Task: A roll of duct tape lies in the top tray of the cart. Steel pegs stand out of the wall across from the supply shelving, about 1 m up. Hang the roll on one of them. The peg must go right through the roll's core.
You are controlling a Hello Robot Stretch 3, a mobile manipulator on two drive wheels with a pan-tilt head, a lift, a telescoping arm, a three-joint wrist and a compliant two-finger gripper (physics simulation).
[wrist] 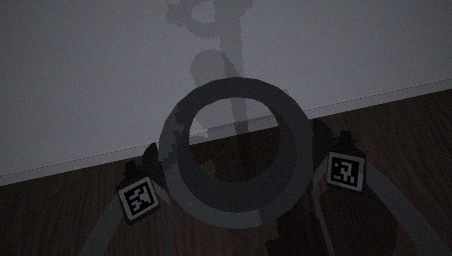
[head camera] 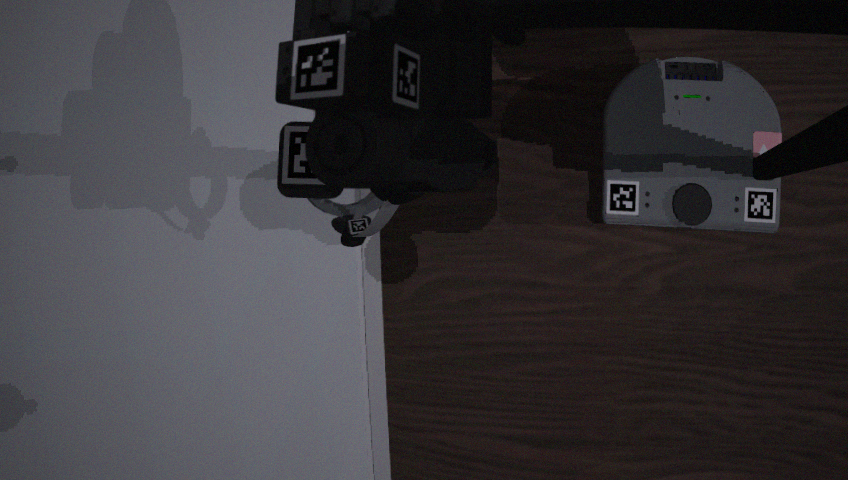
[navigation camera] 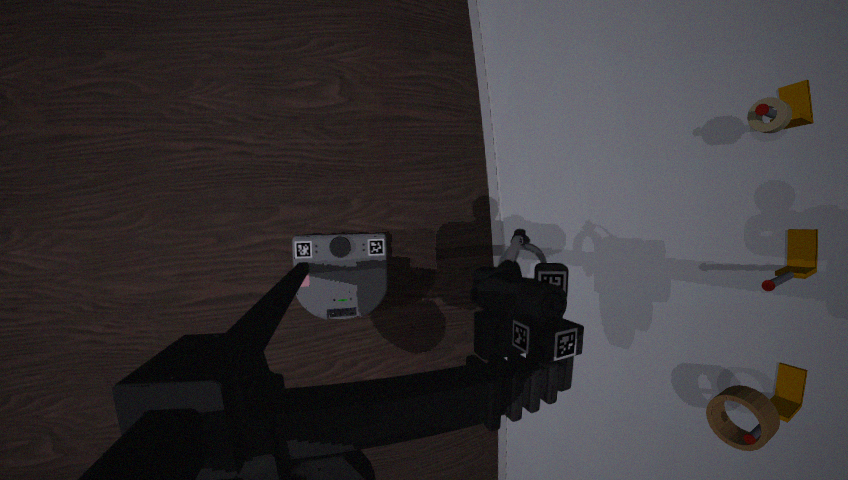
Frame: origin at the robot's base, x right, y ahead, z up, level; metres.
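Seen in the pictures: gripper, between the fingertips: (navigation camera: 520,266); robot's base, origin of its link: (head camera: 690,202) (navigation camera: 339,245).
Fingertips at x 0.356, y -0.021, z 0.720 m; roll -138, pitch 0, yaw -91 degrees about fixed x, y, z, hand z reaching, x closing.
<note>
Pixels of each thing's top centre, then the offset from my fingertips to it. "spot": a spot on its surface instead. Level surfaces: height alone.
- bare steel peg, a spot on its surface: (navigation camera: 782,280) spot: dy +0.000, dx +0.229, dz +0.378 m
- yellow bracket, a spot on its surface: (navigation camera: 802,249) spot: dy +0.041, dx +0.352, dz +0.373 m
- beige roll, centre of its top: (navigation camera: 789,110) dy +0.249, dx +0.223, dz +0.390 m
- larger brown roll, centre of its top: (navigation camera: 773,431) dy -0.250, dx +0.253, dz +0.387 m
- wooden floor, height of its surface: dz -0.719 m
The grey duct tape roll (head camera: 383,218) (navigation camera: 510,252) (wrist: 235,87) is held between the two fingertips of my gripper (head camera: 355,226) (navigation camera: 519,239) (wrist: 236,149). In the wrist view its open core faces the camera, with wall and floor seen through it. The wrist partly hides it in the head and navigation views. In the navigation view a bare steel peg (navigation camera: 782,280) with a red tip stands out from a yellow bracket (navigation camera: 802,249), right of the gripper and apart from it. The cart does not show.
A beige roll (navigation camera: 780,123) hangs on the upper peg in the navigation view, and a larger brown roll (navigation camera: 770,416) on the lower one. The white wall (head camera: 178,356) (navigation camera: 595,118) (wrist: 75,75) meets the wooden floor (head camera: 595,356) (navigation camera: 238,118). The base (head camera: 630,130) (navigation camera: 374,285) stands beside the wall.
</note>
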